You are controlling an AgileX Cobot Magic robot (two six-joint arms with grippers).
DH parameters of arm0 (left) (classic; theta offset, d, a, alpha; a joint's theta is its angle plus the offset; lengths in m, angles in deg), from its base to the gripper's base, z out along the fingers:
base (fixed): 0 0 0 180
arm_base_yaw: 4.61 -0.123 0 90
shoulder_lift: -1.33 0 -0.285 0
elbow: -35.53 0 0.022 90
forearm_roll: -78.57 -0.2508 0 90
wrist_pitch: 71.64 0 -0.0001 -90
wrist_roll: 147.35 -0.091 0 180
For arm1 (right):
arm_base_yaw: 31.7 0.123 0 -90
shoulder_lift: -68.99 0 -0.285 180
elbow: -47.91 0 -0.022 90
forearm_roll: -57.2 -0.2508 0 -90
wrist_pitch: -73.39 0 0.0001 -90
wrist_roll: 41.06 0.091 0 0
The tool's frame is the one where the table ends.
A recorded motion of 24 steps. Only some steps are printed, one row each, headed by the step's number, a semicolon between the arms.
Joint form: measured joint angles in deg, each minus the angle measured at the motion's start. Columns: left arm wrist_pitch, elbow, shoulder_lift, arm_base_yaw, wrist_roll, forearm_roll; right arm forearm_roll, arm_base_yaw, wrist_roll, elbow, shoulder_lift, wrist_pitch.
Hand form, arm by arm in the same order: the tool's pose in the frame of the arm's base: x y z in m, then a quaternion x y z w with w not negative. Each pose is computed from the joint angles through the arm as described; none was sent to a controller.
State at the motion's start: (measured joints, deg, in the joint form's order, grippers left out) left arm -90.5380 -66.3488 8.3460 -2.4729 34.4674 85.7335; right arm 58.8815 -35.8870 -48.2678 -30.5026 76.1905 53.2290
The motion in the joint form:
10: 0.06 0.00 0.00 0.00 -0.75 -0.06; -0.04 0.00 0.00 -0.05 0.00 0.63
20: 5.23 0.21 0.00 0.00 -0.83 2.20; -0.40 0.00 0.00 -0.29 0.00 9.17
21: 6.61 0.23 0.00 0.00 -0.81 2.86; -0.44 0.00 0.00 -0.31 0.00 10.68
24: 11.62 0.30 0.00 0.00 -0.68 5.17; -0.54 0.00 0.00 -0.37 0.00 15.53
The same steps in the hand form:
10: 0.0533 -0.0056 0.1791 -0.02653 0.78665 -0.06903 0.61296; 0.0533 -0.0048 0.1757 -0.02875 0.79382 -0.07224 0.60316
20: 0.0550 -0.0056 0.1860 -0.04018 0.75840 -0.08379 0.64514; 0.0560 -0.0045 0.1876 -0.02652 0.74786 -0.07468 0.65911
21: 0.0553 -0.0055 0.1881 -0.04462 0.75033 -0.08816 0.65364; 0.0563 -0.0044 0.1898 -0.02620 0.73918 -0.07528 0.66878
24: 0.0561 -0.0046 0.1956 -0.06144 0.72004 -0.10296 0.68350; 0.0567 -0.0043 0.1972 -0.02523 0.71043 -0.07733 0.69905

